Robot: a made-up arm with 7 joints.
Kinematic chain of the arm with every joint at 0, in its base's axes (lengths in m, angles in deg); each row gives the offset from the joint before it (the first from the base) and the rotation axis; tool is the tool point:
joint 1: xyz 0 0 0.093 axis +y
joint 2: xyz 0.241 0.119 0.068 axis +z
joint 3: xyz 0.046 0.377 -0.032 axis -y
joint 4: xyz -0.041 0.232 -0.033 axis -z
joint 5: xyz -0.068 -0.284 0 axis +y
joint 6: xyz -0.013 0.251 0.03 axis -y
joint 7: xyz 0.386 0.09 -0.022 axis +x
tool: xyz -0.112 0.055 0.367
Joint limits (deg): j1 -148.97..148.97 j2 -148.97..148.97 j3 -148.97..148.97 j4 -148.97..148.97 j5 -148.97..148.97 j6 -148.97..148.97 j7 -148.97..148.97
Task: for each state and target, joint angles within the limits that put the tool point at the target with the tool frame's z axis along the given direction. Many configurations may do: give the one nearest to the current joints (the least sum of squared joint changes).
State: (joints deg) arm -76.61 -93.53 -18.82 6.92 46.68 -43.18 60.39
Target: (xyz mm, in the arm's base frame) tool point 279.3 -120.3 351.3 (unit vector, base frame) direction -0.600 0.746 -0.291
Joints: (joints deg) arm -52.60 -135.10 -14.82 28.59 29.84 -18.69 66.60
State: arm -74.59 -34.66 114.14 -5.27 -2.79 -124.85 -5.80
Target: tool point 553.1 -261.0 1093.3 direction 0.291 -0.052 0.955
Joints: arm -58.13 -85.38 124.94 -48.07 -11.68 -119.18 -32.57
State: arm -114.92 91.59 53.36 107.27 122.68 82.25 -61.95
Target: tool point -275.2 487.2 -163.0 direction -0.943 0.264 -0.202
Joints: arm -102.85 88.83 60.02 83.22 114.76 89.11 -73.69
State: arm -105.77 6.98 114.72 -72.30 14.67 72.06 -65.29
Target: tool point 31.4 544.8 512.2 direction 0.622 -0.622 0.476
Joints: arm -148.97 -22.26 93.00 -114.38 7.93 85.96 -70.67
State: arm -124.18 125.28 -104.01 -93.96 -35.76 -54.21 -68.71
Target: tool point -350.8 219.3 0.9 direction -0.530 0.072 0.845
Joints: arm -102.63 98.35 -62.78 -143.95 -84.01 -11.92 -72.22
